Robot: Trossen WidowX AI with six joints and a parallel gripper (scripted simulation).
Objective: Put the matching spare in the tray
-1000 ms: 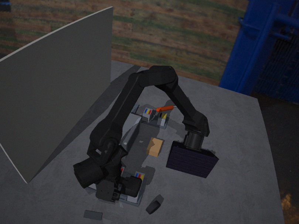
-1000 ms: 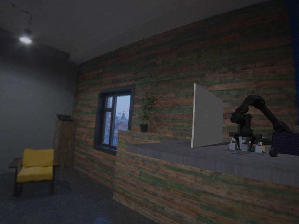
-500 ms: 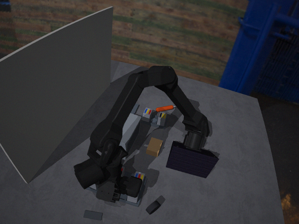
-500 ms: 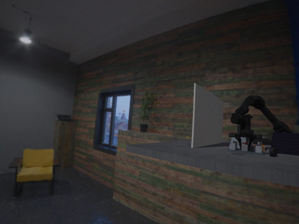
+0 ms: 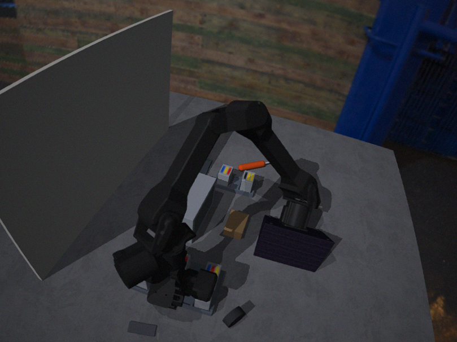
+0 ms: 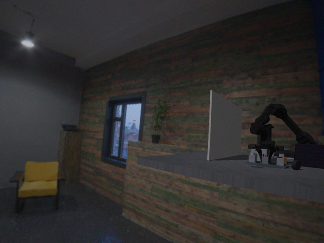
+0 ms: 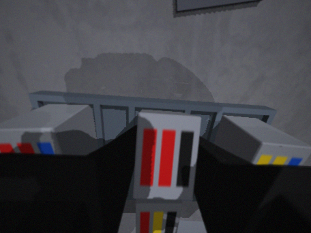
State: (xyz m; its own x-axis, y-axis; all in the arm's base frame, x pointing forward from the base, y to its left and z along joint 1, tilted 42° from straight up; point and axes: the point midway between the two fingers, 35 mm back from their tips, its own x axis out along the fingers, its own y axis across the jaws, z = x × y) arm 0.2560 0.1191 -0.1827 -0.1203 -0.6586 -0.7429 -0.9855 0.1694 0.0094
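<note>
My gripper tip is now 4 cm to the left of the grey rack, 1 cm past it and 1 cm above it. From my gripper tip the other things lie so: grey mounted unit 23 cm to the right, 3 cm above, 2 cm ahead; then dark tape roll 15 cm behind, 4 cm to the left, 1 cm above; then tan box 23 cm to the right, 12 cm behind.
</note>
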